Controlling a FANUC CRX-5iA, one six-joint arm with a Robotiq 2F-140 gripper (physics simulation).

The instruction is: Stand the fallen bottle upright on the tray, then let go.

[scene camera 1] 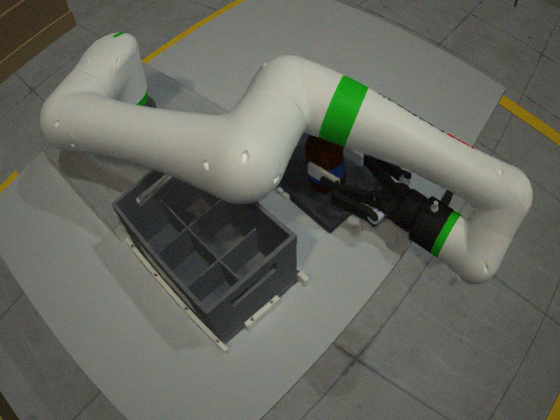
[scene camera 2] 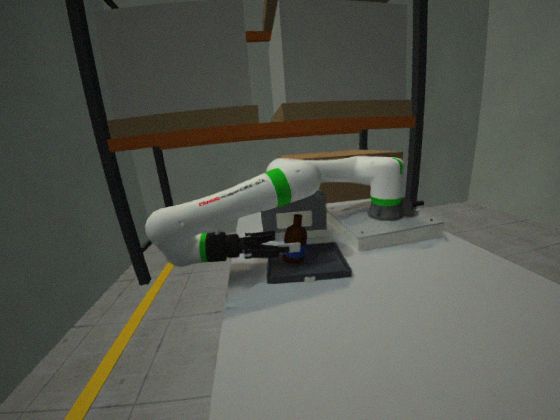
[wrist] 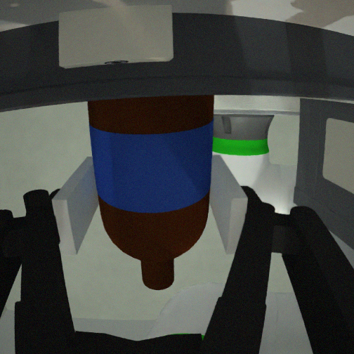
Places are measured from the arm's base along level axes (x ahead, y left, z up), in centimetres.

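Where they show: gripper, between the fingertips: (scene camera 1: 321,155) (scene camera 2: 297,241); arm's base, origin of its link: (scene camera 2: 385,214).
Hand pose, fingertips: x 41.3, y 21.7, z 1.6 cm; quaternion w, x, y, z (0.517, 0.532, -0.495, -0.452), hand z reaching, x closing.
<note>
Each offset is from my fingertips to the top centre of the thing. "*": to the spot under its first point.
The brown bottle @(dx +0.5, dy +0.1, dz +9.1 cm) (scene camera 1: 325,152) (scene camera 2: 296,234) (wrist: 152,167) with a blue label is upright, neck up, over the dark tray @(dx -2.2, dy +1.6, dz -5.5 cm) (scene camera 1: 320,215) (scene camera 2: 325,272) (wrist: 250,55). The wrist view is upside down, with the neck pointing down in the picture. My gripper (scene camera 1: 336,165) (scene camera 2: 295,246) (wrist: 153,176) lies level and is shut on the bottle, its pale pads on either side of the label. In the wrist view the tray's rim hides the bottle's base, which is low inside the tray; whether it touches the tray floor cannot be told.
A grey divided crate @(dx -0.6, dy -29.0, dz +9.5 cm) (scene camera 1: 280,260) (scene camera 2: 320,207) (wrist: 311,150) stands beside the tray, with pale locating strips @(* dx +14.0, dy -29.0, dz -5.0 cm) (scene camera 1: 262,312) around it. My forearm passes above the tray and the bottle. A shelf rack (scene camera 2: 250,131) stands behind the robot's base (scene camera 2: 386,210).
</note>
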